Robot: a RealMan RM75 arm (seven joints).
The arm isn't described. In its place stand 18 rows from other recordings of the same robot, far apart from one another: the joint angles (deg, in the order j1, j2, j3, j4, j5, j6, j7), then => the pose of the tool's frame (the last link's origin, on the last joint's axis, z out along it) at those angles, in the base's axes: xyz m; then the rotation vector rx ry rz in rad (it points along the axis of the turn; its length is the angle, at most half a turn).
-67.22 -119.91 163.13 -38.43 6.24 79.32 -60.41 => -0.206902, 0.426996, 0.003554, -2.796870, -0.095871, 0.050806
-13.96 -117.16 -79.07 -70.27 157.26 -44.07 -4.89 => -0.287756, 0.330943, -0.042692, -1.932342, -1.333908, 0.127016
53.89 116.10 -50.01 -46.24 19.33 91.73 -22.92 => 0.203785, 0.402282, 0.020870, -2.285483, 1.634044, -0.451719
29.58 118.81 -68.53 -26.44 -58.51 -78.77 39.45 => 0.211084, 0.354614, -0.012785, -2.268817, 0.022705, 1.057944
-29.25 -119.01 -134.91 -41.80 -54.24 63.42 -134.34 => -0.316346, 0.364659, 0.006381, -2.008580, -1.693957, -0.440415
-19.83 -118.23 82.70 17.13 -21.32 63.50 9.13 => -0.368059, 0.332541, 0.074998, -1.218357, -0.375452, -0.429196
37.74 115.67 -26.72 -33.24 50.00 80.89 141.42 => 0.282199, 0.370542, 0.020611, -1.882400, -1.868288, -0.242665
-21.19 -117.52 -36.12 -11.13 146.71 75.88 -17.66 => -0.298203, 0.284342, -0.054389, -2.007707, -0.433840, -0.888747
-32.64 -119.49 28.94 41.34 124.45 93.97 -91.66 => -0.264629, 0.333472, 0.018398, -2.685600, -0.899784, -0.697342
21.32 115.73 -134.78 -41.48 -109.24 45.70 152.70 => 0.268731, 0.354586, -0.046342, -1.635107, 0.572608, 0.527064
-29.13 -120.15 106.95 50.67 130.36 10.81 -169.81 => -0.211340, 0.396457, -0.089509, -2.014761, -1.132602, -0.399780
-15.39 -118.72 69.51 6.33 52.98 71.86 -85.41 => -0.355859, 0.244481, -0.055850, -1.743295, -1.695142, -1.137797
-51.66 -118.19 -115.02 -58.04 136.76 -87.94 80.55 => -0.117426, 0.401305, -0.007626, -2.999875, 0.064335, 0.227795
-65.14 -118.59 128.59 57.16 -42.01 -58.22 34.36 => -0.054126, 0.350074, -0.153498, -2.757435, 0.387961, 0.742838
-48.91 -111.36 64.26 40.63 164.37 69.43 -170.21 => -0.268871, 0.429846, 0.042739, -1.878942, -1.501719, 0.462109
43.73 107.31 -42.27 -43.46 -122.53 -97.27 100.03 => 0.206777, 0.392027, 0.083658, -2.887490, 0.625496, 0.383507
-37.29 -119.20 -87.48 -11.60 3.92 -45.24 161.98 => -0.271704, 0.410630, -0.035534, -1.895472, -0.506754, -0.572476
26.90 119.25 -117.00 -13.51 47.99 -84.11 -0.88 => 0.283712, 0.343711, 0.044582, -1.257998, 0.219430, 0.884034
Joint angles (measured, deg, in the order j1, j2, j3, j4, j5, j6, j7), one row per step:
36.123, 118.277, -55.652, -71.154, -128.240, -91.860, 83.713
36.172, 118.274, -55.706, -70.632, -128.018, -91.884, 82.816
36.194, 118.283, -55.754, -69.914, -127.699, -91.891, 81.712
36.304, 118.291, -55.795, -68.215, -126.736, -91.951, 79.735
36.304, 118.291, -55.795, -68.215, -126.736, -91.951, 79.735
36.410, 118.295, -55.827, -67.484, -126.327, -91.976, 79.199
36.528, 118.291, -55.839, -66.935, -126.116, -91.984, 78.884
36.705, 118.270, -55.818, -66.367, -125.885, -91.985, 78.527
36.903, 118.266, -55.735, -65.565, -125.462, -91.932, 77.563
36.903, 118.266, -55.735, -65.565, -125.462, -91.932, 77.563
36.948, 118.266, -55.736, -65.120, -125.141, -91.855, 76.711
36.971, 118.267, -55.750, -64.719, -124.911, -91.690, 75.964
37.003, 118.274, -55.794, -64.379, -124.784, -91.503, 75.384
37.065, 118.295, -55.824, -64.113, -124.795, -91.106, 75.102
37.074, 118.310, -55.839, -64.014, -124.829, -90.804, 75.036
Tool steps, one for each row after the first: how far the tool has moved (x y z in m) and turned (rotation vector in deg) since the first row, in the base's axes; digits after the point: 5 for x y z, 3 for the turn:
0.00050, -0.00033, -0.00154, -0.369, 0.044, 0.625
0.00145, -0.00088, -0.00364, -0.837, 0.187, 1.306
0.00288, -0.00210, -0.00825, -1.917, 0.958, 2.394
0.00288, -0.00210, -0.00825, -1.917, 0.958, 2.394
0.00310, -0.00249, -0.01026, -2.393, 1.372, 2.620
0.00328, -0.00262, -0.01169, -2.731, 1.616, 2.707
0.00317, -0.00250, -0.01295, -3.036, 1.876, 2.870
0.00309, -0.00238, -0.01468, -3.348, 2.269, 3.490
0.00309, -0.00238, -0.01468, -3.348, 2.269, 3.490
0.00318, -0.00245, -0.01574, -3.476, 2.469, 4.115
0.00352, -0.00235, -0.01670, -3.506, 2.589, 4.621
0.00385, -0.00217, -0.01764, -3.518, 2.625, 5.000
0.00414, -0.00135, -0.01835, -3.305, 2.587, 5.113
0.00441, -0.00073, -0.01860, -3.085, 2.549, 5.083

